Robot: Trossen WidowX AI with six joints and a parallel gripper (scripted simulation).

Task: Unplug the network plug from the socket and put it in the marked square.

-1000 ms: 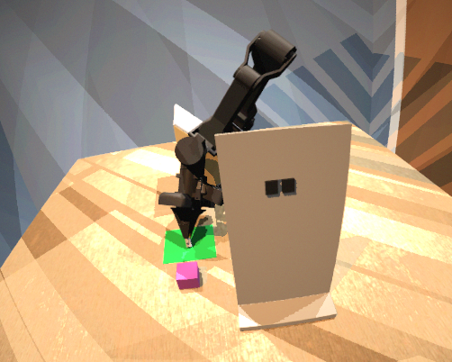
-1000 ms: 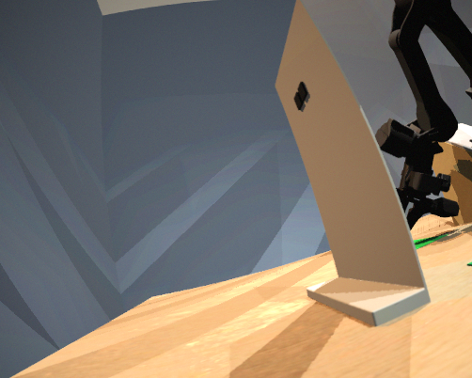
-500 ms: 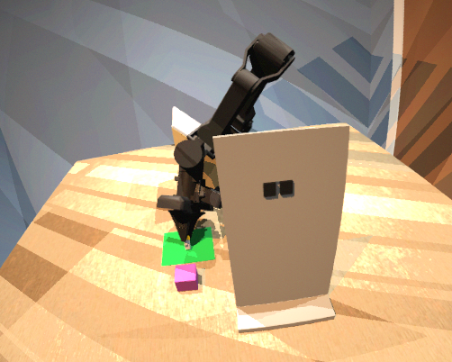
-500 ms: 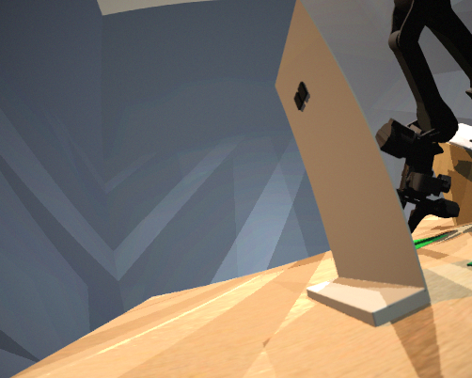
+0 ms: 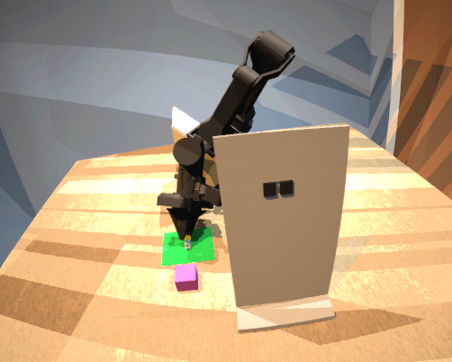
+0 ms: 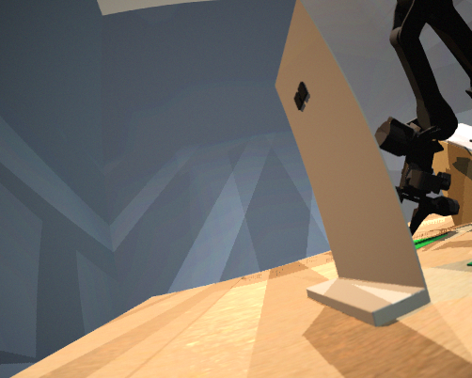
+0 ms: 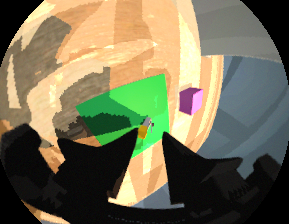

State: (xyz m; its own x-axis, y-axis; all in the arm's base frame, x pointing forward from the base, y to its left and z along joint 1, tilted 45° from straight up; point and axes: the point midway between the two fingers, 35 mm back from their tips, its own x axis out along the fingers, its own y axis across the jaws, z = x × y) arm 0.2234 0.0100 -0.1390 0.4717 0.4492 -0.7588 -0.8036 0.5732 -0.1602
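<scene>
Now: gripper tip 1 cm above the network plug. Round my gripper tip: upright white panel 21 cm ahead, 17 cm to the left, 13 cm above; green marked square 2 cm below.
</scene>
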